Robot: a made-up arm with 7 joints. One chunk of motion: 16 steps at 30 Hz.
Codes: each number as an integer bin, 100 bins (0 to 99) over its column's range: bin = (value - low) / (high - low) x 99, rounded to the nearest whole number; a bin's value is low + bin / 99 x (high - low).
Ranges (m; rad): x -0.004..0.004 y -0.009..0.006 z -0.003..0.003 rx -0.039..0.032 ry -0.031..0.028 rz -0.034..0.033
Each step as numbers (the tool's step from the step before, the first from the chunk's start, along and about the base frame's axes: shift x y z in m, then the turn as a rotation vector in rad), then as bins.
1 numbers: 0.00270 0.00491 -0.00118 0.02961 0.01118 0.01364
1 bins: 83 92 30 96 71 70
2 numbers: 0.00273 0.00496 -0.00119 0.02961 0.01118 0.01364
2 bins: 83 92 30 96 71 70
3 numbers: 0.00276 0.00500 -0.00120 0.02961 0.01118 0.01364
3 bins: 84 92 30 96 71 70
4 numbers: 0.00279 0.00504 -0.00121 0.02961 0.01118 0.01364
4 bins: 84 93 30 96 71 70
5 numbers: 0.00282 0.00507 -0.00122 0.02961 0.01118 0.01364
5 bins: 84 93 29 96 71 70
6 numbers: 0.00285 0.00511 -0.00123 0.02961 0.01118 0.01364
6 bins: 85 93 29 96 71 70
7 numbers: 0.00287 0.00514 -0.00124 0.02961 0.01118 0.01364
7 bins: 85 93 29 96 71 70
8 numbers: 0.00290 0.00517 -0.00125 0.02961 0.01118 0.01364
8 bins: 85 94 29 96 71 70
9 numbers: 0.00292 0.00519 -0.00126 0.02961 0.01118 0.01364
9 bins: 86 94 29 96 71 70
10 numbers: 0.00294 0.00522 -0.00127 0.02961 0.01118 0.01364
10 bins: 86 94 29 96 71 70
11 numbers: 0.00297 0.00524 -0.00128 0.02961 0.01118 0.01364
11 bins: 86 94 28 96 71 70
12 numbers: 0.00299 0.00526 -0.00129 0.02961 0.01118 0.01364
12 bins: 87 94 28 96 71 70
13 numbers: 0.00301 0.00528 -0.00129 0.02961 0.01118 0.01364
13 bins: 87 94 28 96 71 70
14 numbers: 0.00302 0.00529 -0.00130 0.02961 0.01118 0.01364
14 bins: 87 94 28 96 71 70
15 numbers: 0.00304 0.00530 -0.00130 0.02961 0.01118 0.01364
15 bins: 87 94 28 96 71 70
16 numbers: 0.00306 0.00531 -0.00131 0.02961 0.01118 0.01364
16 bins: 87 94 28 96 71 70
